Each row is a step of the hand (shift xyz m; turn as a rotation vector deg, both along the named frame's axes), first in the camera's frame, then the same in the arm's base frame.
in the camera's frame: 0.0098 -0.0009 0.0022 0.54 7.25 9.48
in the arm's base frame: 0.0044 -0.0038 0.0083 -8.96 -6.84 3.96
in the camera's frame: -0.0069 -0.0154 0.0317 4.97 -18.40 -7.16
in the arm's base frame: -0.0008 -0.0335 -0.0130 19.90 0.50 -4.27
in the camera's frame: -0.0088 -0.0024 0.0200 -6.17 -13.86 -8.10
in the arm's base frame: -0.0086 -0.0183 -0.0087 11.50 4.39 -12.01
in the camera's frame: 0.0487 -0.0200 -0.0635 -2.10 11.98 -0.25
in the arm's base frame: 0.0594 0.0467 0.0331 -10.81 4.14 3.74
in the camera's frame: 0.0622 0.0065 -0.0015 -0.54 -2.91 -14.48
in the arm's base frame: 0.0227 -0.0058 0.0580 7.02 12.86 -1.98
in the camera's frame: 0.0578 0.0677 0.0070 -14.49 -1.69 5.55
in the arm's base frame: -0.0330 0.0051 0.0828 -6.87 -3.59 -13.55
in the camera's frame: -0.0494 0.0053 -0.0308 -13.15 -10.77 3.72
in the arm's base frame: -0.0160 0.0379 -0.0415 1.89 -4.79 -16.62
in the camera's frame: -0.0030 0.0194 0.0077 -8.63 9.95 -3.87
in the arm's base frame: -0.0200 -0.0010 0.0065 -10.81 7.91 -3.02
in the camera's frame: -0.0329 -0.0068 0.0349 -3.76 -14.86 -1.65
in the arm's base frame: -0.0206 -0.0301 -0.0319 11.25 -2.34 -10.28
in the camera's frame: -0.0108 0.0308 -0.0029 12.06 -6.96 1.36
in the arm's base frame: -0.0294 0.0136 0.0048 10.68 -5.15 7.42
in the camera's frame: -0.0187 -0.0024 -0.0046 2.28 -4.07 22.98
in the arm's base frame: -0.0048 0.0064 -0.0177 -3.28 -23.22 0.34
